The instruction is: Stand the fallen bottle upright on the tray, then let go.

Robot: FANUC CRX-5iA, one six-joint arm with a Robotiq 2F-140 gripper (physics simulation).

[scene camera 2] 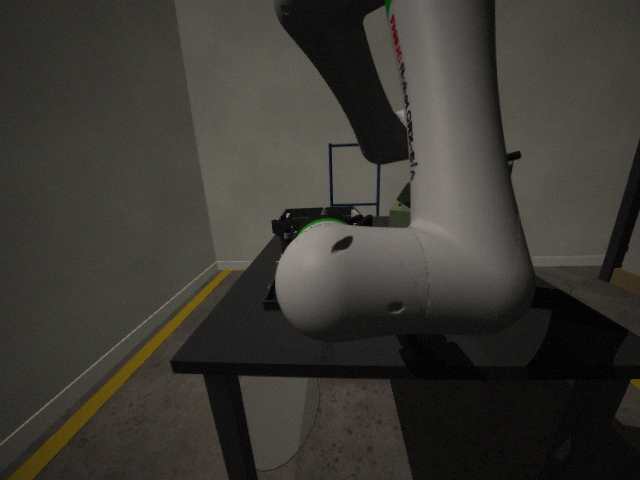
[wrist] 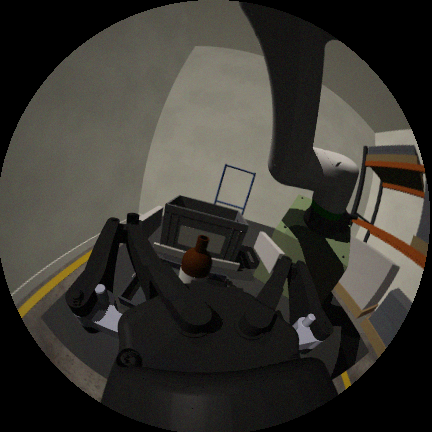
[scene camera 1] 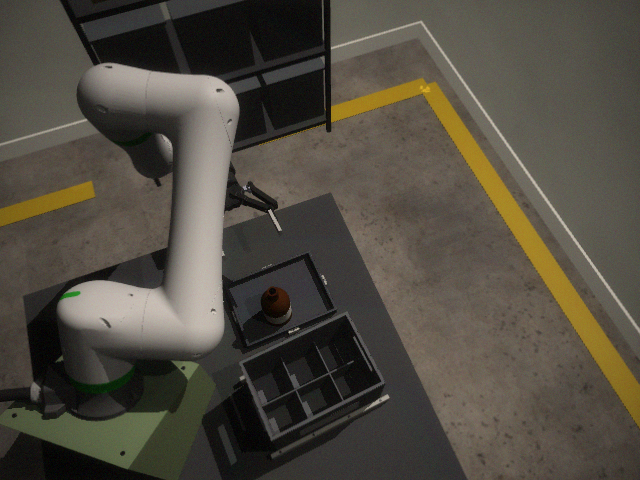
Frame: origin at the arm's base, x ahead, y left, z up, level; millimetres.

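Where they show: gripper, fingertip midpoint: (wrist: 210,228) (scene camera 1: 252,245); arm's base, origin of the base link: (wrist: 320,221) (scene camera 1: 105,390).
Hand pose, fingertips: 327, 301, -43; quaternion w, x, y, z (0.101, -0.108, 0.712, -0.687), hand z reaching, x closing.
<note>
Each offset is from my fingertips to the top centre of the thing, as dx, dy, dz. Level surfaces: height alone.
The brown bottle @(+29, -98, -65) (scene camera 1: 276,304) (wrist: 196,262) with a white label stands upright on the dark tray @(+40, -57, -199) (scene camera 1: 303,287) (scene camera 2: 271,304). In the scene camera 1 view it is near the tray side that faces the crate. My gripper (scene camera 1: 249,236) (wrist: 210,228) is open and empty, its fingers wide apart. It is off the tray, back from the bottle, and does not touch it. The arm hides part of the gripper in the scene camera 1 view. In the wrist view the gripper body hides the bottle's lower part. The bottle does not show in the scene camera 2 view.
A grey divided crate @(+90, -313, -50) (scene camera 1: 325,421) (wrist: 172,227) stands beside the tray on the dark table @(dz -225) (scene camera 1: 361,330) (scene camera 2: 248,341). The arm's green pedestal (scene camera 1: 170,413) is at the table's other side. A shelf rack (scene camera 1: 328,67) stands behind. A blue frame (scene camera 2: 330,175) (wrist: 221,183) is farther off.
</note>
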